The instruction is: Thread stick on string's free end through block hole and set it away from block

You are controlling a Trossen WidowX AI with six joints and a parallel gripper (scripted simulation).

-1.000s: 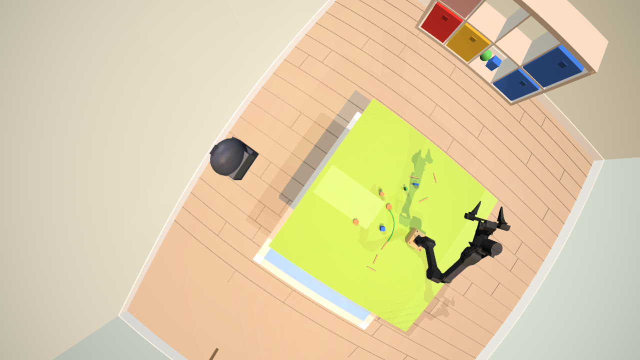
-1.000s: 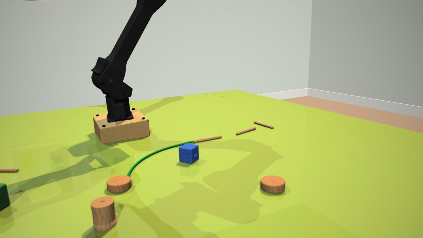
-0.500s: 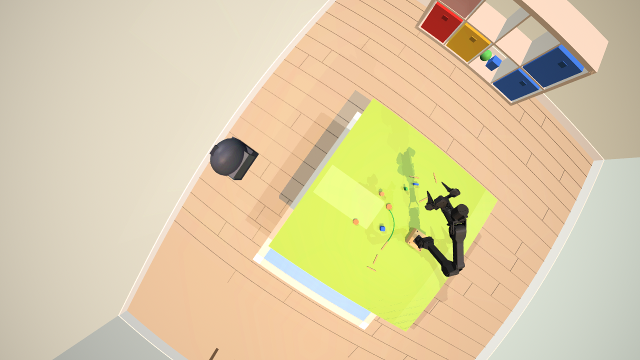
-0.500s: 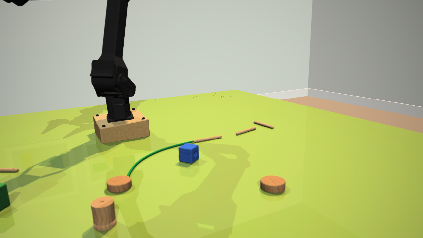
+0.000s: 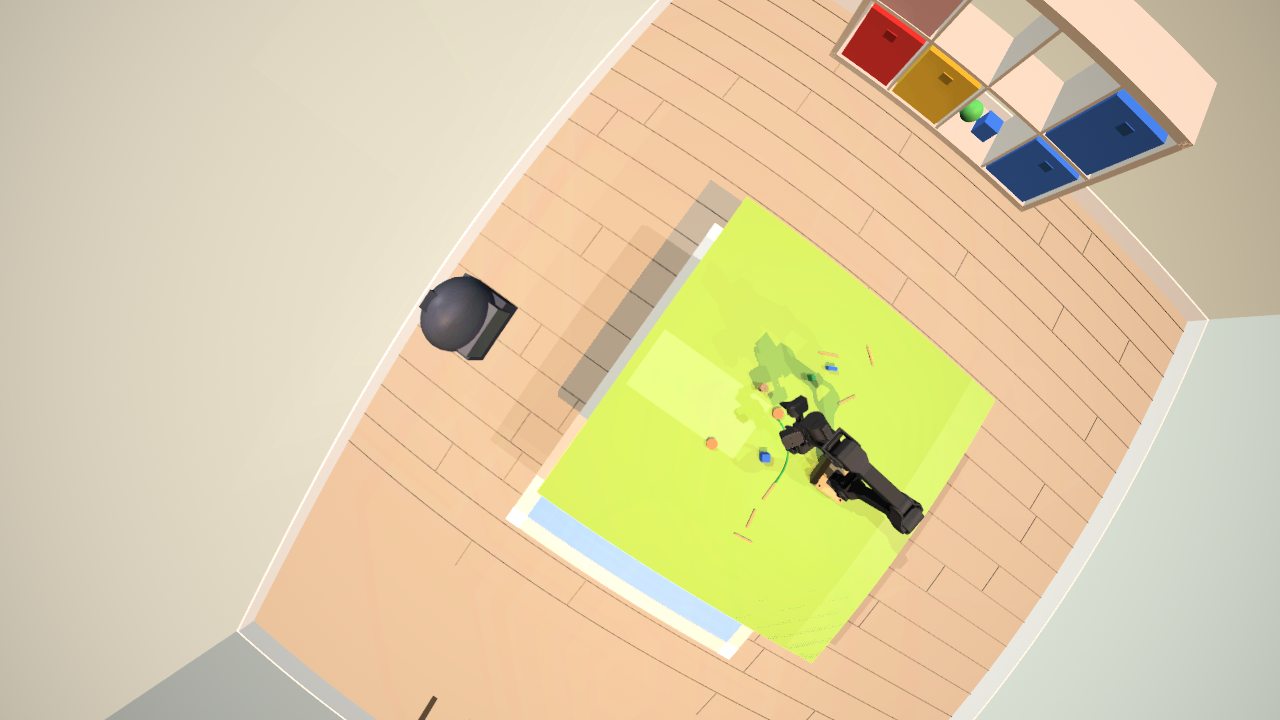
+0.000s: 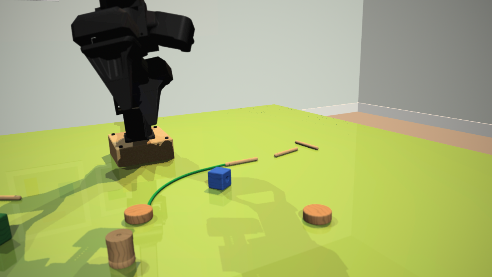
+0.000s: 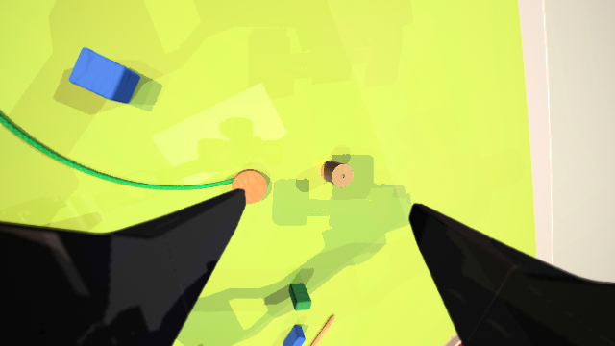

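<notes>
My gripper tip is now 140 mm above the blue block, 130 mm to the right of it and 110 mm past it. From my gripper tip the other things lie so: green block: 190 mm to the right, 140 mm below, 40 mm behind; wooden cylinder: 140 mm below, 70 mm ahead, 40 mm to the right.
</notes>
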